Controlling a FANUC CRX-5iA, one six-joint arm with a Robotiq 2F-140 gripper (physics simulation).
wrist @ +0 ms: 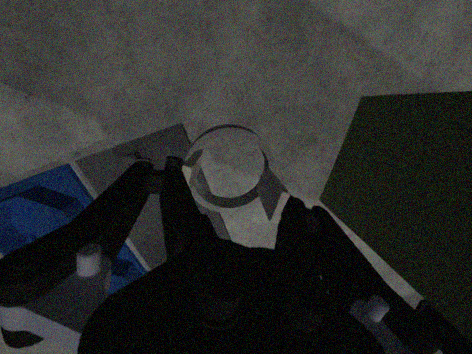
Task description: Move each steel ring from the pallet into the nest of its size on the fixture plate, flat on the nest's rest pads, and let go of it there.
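Places are measured from the arm's base along level axes (x left, y back, z up), in millimetres.
Where they show: gripper, between the fingertips: (pixel 231 170).
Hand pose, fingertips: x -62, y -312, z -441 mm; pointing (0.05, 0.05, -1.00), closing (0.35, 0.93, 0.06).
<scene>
After its pixels a point has its place.
A steel ring (pixel 232 203) {x -15, y -314, z -445 mm} shows at the middle of the wrist view, level and off the surface, overlapping the edge of a grey panel (pixel 112 175) {x -50, y -484, z -501 mm}, which may be the pallet. My gripper (pixel 231 170) {x -62, y -312, z -441 mm} has its fingers spread apart at the ring's left and lower right. The pads appear to press outward on the inside of the ring and hold it. The picture is dark, and the contact is partly hidden by the fingers. The nests of the fixture plate cannot be made out.
A blue panel (pixel 30 215) {x 4, y -632, z -505 mm} with darker shapes lies at the left, beside the grey panel. A large dark green surface (pixel 410 165) {x -63, y -122, z -399 mm} lies at the right. Pale concrete-like surface (pixel 200 60) {x -190, y -337, z -513 mm} runs across the top. A white part with a dark opening shows at the bottom left.
</scene>
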